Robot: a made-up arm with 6 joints.
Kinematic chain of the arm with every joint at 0, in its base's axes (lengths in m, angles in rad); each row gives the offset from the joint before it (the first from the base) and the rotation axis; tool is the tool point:
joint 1: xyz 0 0 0.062 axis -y
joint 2: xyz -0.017 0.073 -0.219 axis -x
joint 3: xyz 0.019 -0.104 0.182 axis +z
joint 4: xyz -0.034 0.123 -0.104 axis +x
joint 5: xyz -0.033 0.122 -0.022 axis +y
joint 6: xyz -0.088 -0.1 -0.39 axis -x
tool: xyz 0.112 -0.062 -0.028
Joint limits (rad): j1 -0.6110..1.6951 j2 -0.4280..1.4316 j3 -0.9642..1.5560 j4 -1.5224..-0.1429 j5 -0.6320..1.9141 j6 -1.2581..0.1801
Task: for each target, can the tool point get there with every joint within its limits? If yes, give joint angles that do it. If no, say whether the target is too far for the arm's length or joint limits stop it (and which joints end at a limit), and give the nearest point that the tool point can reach.
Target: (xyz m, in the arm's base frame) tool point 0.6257 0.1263 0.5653
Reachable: no: joint limits stop it (at a limit: joint 1, joint 2, joint 4, joint 5, joint 6) | nearest point 0.5097 0.0815 0.3720 | short by 0.230 m
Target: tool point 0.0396 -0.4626 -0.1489
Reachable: yes | joints 0.0007 0.2534 1.3004 -0.9115 0.8500 -0.7544
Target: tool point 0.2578 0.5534 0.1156
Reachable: no: joint limits stop it (at a limit: joint 1, joint 3, joint 5, joint 6) | nearest point 0.2694 0.5253 0.0026 | short by 0.117 m
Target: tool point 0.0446 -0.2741 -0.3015
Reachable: yes | joints 0.5284 0.6694 -0.5085 -0.6151 0.0855 -0.7488
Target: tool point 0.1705 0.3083 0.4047
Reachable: no: joint limits stop it (at a limit: joint 1, joint 3, joint 4, joint 5) | nearest point 0.1820 0.2045 0.3388 | short by 0.123 m
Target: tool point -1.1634 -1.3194 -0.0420
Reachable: no: too far | nearest point -0.4666 -0.4818 -0.0791 | short by 1.090 m
